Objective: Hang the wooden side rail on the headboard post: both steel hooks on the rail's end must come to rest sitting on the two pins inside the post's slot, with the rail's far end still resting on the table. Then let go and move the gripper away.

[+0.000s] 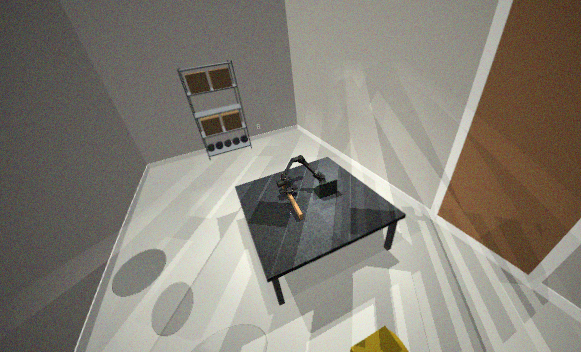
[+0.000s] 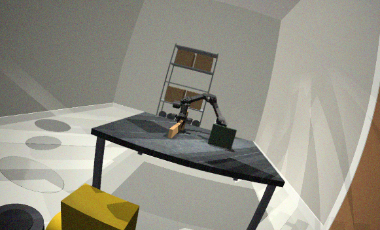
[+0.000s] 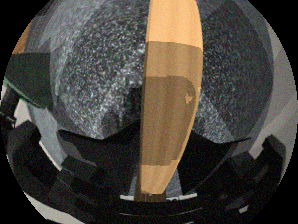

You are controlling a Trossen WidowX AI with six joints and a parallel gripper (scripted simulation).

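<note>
Right now the wooden post is 13 cm to the right of my gripper tip and 4 cm above it.
</note>
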